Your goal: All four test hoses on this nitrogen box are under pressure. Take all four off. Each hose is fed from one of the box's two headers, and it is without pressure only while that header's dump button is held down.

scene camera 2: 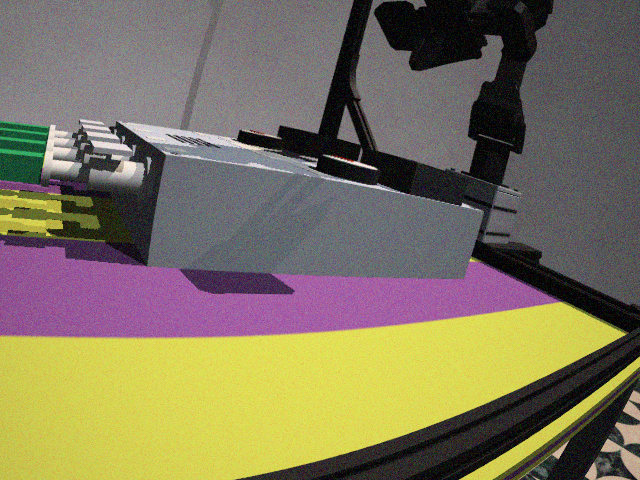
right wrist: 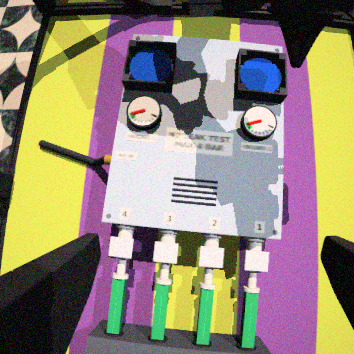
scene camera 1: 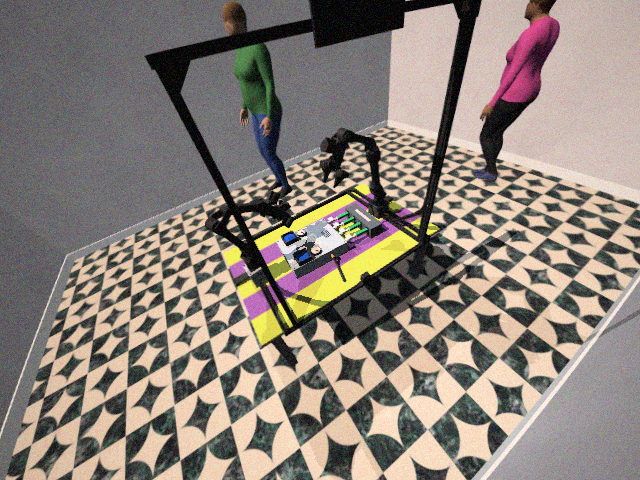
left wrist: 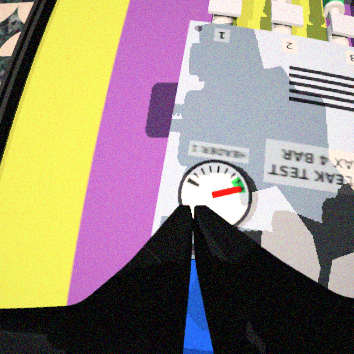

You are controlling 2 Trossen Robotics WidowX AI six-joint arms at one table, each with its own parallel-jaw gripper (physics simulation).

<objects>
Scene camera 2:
left gripper: 413, 67
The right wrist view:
left gripper: 294, 66
right gripper: 212, 246
blue dump button: 257, 73
green hose: 118, 286
green hose: 249, 303
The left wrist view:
left gripper: 190, 216
</objects>
